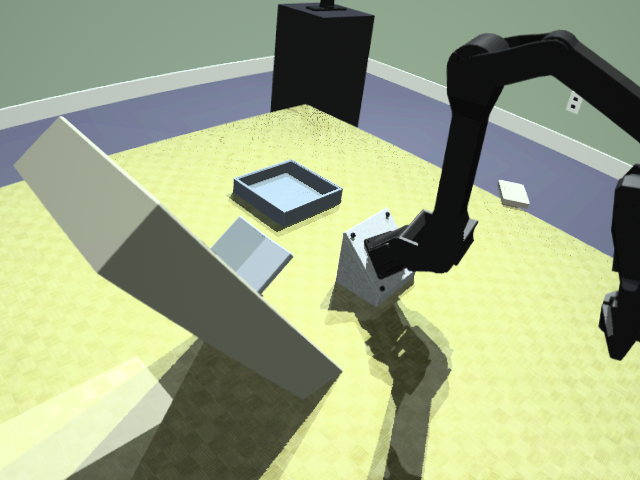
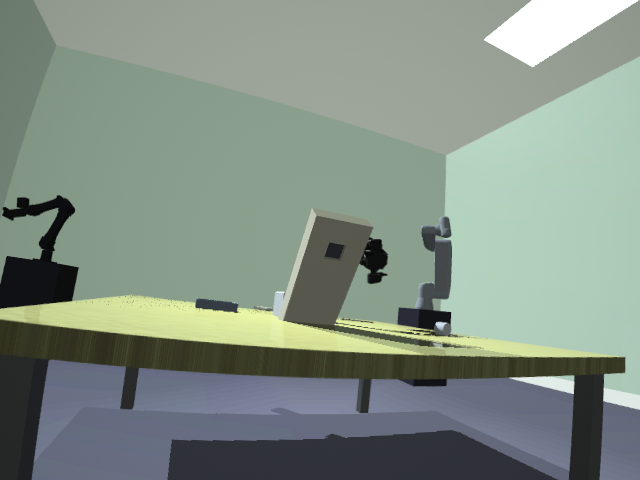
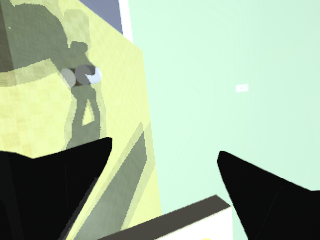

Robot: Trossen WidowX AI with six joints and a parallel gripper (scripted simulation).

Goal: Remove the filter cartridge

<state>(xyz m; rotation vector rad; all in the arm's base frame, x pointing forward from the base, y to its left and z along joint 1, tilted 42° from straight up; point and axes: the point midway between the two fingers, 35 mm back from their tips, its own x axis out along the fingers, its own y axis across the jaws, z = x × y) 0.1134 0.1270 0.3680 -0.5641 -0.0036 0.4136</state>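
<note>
Now: gripper tip 330 mm to the left of the round filter cartridge and 250 mm short of it. From my gripper tip the other things lie so: cream service panel (330 mm to the right, 200 mm ahead, 80 mm below); then tray (630 mm to the right, 240 mm below, 160 mm behind).
</note>
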